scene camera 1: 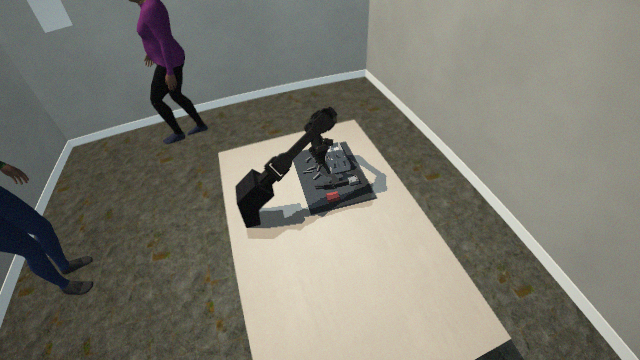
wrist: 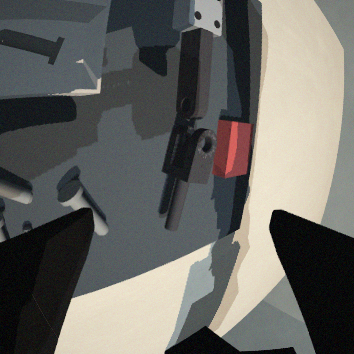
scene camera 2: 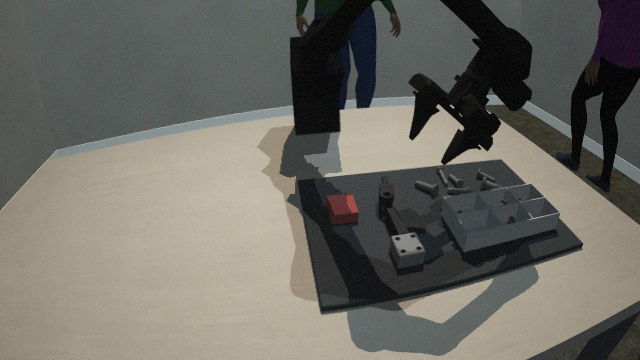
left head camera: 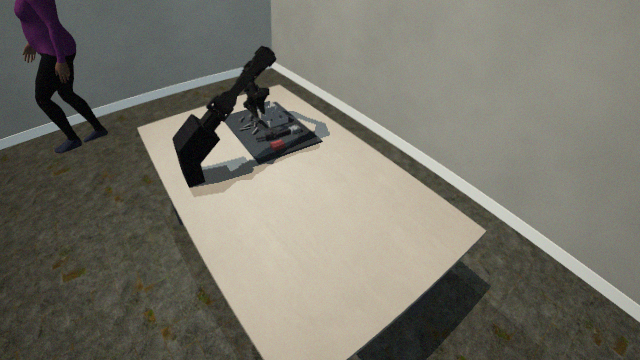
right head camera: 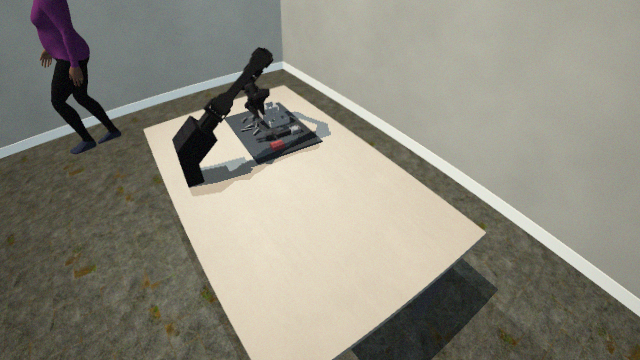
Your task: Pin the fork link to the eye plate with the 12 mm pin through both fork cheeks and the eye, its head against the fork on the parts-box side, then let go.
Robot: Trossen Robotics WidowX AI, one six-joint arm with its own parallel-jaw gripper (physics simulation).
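Frame: origin at the arm's base, x ahead, y left, z up, level; centimetres.
Seen in the pictures: gripper, fingertip midpoint: (scene camera 1: 322,165) (wrist: 183,220) (scene camera 2: 427,151) (left head camera: 260,115) (right head camera: 261,116); arm's base at its link origin: (scene camera 1: 263,182) (scene camera 2: 316,54) (left head camera: 205,126) (right head camera: 203,127).
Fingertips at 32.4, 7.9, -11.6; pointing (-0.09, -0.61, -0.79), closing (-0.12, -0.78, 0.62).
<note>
Offsets run from my fingertips to a thing's top centre, as dx, dy, dz. Level surfaces: height alone.
The dark fork link @[-2.8, -6.5, -5.9] (scene camera 2: 386,196) (wrist: 199,162) lies on the dark mat with its rod pointing away from the eye plate. The eye plate (scene camera 2: 397,221) (wrist: 196,70) is a dark bar on a light block with holes. In the wrist view its eye and the fork's hole show apart; how far the cheeks overlap the eye is unclear. Several loose headed pins lie near the parts box, including one pin @[-2.7, +2.1, -7.3] (scene camera 2: 426,188) (wrist: 87,205) nearest the fork; sizes cannot be told. My gripper (scene camera 2: 427,151) (wrist: 183,220) is open and empty, tilted above the mat's arm-side edge.
The grey parts box @[+12.9, +9.6, -5.8] (scene camera 2: 510,235) (wrist: 60,80) has compartments holding pins and stands on the mat @[dz -9.3] (scene camera 2: 340,280) (wrist: 135,200). A red block @[-2.2, -14.8, -7.5] (scene camera 2: 343,209) (wrist: 232,147) sits across the fork from the box. People stand beyond the table (scene camera 2: 175,225).
</note>
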